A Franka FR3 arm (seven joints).
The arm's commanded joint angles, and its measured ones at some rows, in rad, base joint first. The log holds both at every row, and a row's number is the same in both.
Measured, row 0:
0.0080, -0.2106, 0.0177, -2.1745, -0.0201, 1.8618, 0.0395
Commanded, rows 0 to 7:
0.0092, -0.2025, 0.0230, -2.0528, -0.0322, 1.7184, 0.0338
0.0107, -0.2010, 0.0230, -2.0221, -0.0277, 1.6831, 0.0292
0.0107, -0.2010, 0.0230, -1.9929, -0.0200, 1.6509, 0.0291
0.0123, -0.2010, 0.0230, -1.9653, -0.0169, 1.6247, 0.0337
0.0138, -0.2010, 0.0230, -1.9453, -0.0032, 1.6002, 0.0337
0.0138, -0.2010, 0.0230, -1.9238, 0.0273, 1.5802, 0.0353
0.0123, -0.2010, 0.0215, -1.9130, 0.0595, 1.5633, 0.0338
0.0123, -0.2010, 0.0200, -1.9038, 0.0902, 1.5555, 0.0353
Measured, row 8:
0.0090, -0.2117, 0.0222, -1.9580, 0.0157, 1.6131, 0.0374
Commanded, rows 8 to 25:
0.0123, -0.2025, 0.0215, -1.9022, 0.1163, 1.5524, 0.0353
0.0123, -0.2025, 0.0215, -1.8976, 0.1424, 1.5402, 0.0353
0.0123, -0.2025, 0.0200, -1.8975, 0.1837, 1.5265, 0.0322
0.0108, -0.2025, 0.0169, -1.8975, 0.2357, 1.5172, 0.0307
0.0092, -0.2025, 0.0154, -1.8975, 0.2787, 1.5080, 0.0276
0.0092, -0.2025, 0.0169, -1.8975, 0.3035, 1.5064, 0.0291
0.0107, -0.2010, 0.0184, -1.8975, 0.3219, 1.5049, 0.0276
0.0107, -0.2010, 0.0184, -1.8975, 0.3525, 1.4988, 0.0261
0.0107, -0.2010, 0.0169, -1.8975, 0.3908, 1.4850, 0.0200
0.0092, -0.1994, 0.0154, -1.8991, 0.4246, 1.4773, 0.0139
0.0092, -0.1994, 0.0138, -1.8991, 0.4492, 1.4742, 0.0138
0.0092, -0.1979, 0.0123, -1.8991, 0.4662, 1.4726, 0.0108
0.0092, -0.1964, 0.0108, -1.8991, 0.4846, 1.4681, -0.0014
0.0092, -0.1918, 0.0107, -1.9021, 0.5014, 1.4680, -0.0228
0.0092, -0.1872, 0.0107, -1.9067, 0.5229, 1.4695, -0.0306
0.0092, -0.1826, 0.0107, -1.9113, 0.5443, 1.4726, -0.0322
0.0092, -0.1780, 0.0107, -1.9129, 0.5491, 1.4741, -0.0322
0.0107, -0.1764, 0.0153, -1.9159, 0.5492, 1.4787, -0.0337
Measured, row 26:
0.0090, -0.1950, 0.0179, -1.9187, 0.5117, 1.4922, -0.0083
